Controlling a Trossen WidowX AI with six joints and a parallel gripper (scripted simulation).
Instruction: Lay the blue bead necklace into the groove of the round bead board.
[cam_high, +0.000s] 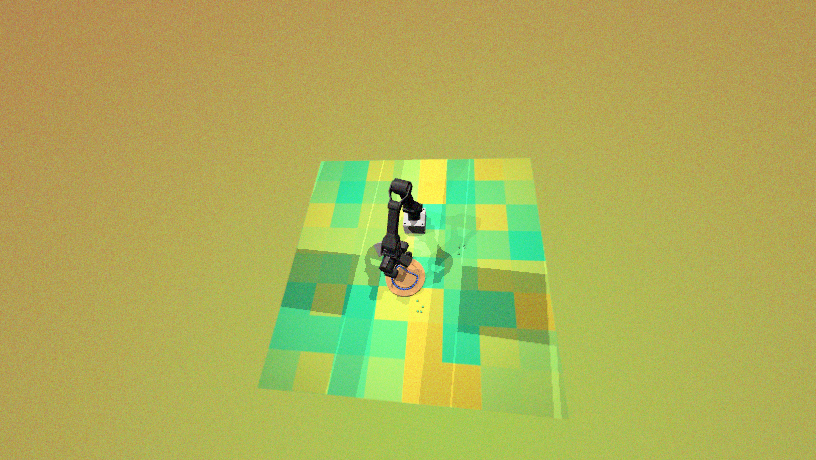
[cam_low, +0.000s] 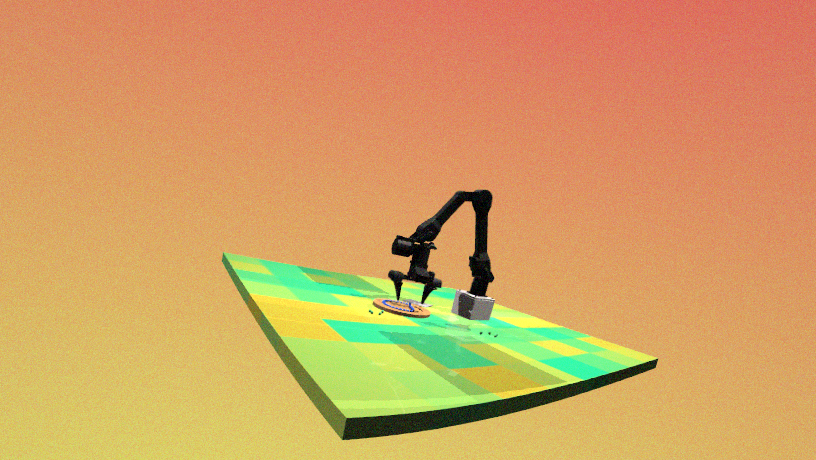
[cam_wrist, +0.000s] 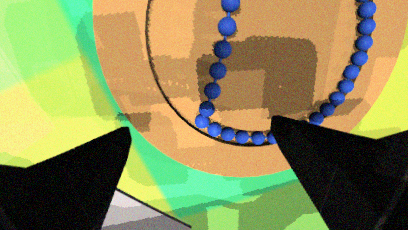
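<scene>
Now: gripper tip 60 mm short of the round bead board, 30 mm to the right of it and 10 mm above it. Round my gripper tip: flat grey piece (120 mm behind, 80 mm to the right, 20 mm below).
</scene>
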